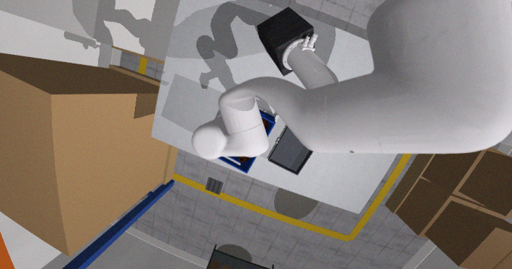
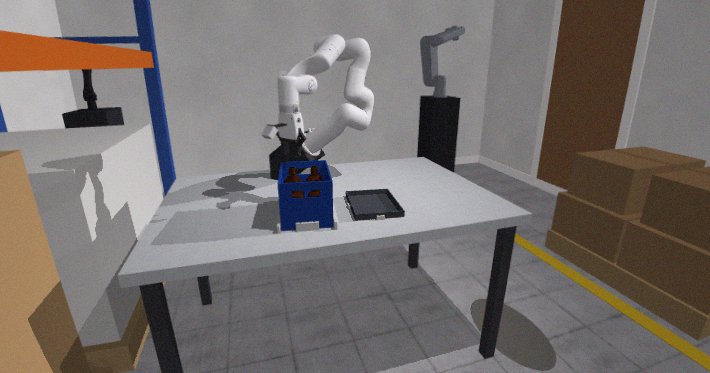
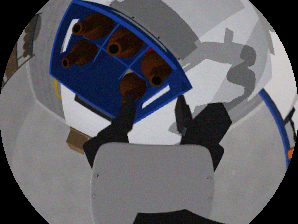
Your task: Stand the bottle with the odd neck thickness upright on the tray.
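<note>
Now: hand 140 mm above the glass bottle. Also, from my hand: blue crate (150 mm below, 90 mm ahead, 40 mm to the left); dark tray (310 mm to the left, 220 mm below, 80 mm ahead).
</note>
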